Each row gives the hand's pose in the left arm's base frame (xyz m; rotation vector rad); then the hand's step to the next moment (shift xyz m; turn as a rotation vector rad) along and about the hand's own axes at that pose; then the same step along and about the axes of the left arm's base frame.
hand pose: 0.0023 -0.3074 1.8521 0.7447 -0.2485 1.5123
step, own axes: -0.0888 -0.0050 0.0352 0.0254 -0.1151 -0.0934
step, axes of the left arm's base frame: 0.0077 -0.0916 -0.0266 0.0841 0.0872 -0.0891
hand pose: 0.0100 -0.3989 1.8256 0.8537 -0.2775 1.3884
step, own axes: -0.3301 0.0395 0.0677 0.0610 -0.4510 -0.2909
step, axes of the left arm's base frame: -0.0844 -0.2925 -0.1498 0.3445 0.2628 -0.3225
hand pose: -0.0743 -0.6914 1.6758 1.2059 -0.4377 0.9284
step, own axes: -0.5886 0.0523 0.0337 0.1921 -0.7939 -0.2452
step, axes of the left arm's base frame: -0.3740 -0.2474 -0.3863 0.7019 0.2473 -0.4165
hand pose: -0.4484 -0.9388 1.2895 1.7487 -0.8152 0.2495
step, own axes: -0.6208 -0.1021 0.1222 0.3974 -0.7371 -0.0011
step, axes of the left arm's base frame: -0.4217 0.1470 -0.4597 0.7606 -0.0631 -0.3446
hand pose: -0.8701 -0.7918 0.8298 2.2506 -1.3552 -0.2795
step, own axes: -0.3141 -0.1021 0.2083 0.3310 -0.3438 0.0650
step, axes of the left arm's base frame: -0.1602 0.2490 -0.2546 0.3982 -0.1764 -0.2057
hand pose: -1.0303 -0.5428 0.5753 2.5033 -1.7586 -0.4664
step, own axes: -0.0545 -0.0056 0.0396 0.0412 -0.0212 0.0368
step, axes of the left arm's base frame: -0.0224 0.0577 -0.0271 0.0221 -0.0258 -0.0485
